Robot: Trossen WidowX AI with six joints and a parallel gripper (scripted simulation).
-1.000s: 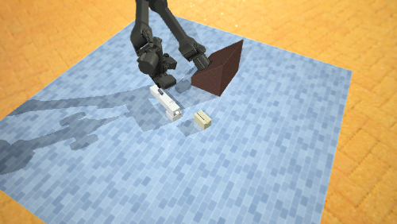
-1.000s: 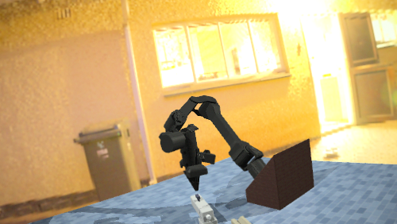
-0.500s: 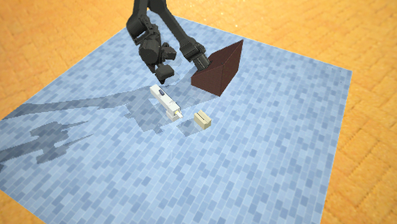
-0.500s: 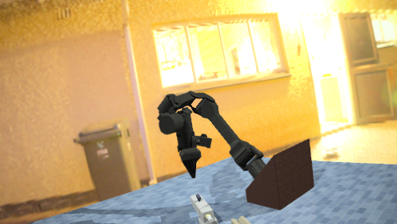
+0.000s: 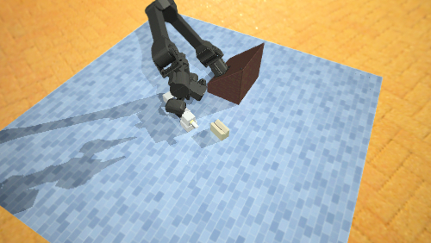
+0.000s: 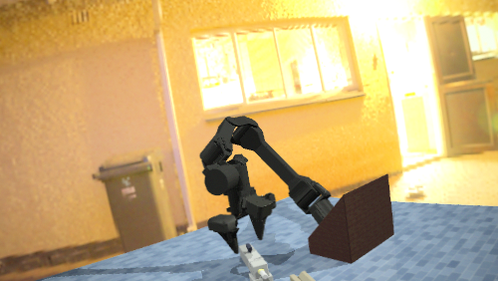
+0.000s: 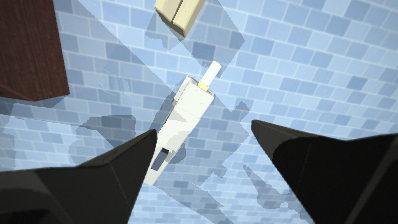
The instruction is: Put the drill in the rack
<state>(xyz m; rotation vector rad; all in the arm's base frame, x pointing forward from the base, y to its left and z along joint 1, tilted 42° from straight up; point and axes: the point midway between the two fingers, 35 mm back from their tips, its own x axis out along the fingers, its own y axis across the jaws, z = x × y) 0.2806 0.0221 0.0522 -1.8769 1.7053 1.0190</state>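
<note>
Now: the drill 6 cm below my gripper tip and 1 cm behind it. From my gripper tip the other things lie so: rack: 13 cm to the left, 9 cm below, 4 cm behind; then key: 7 cm to the right, 6 cm below, 5 cm behind.
</note>
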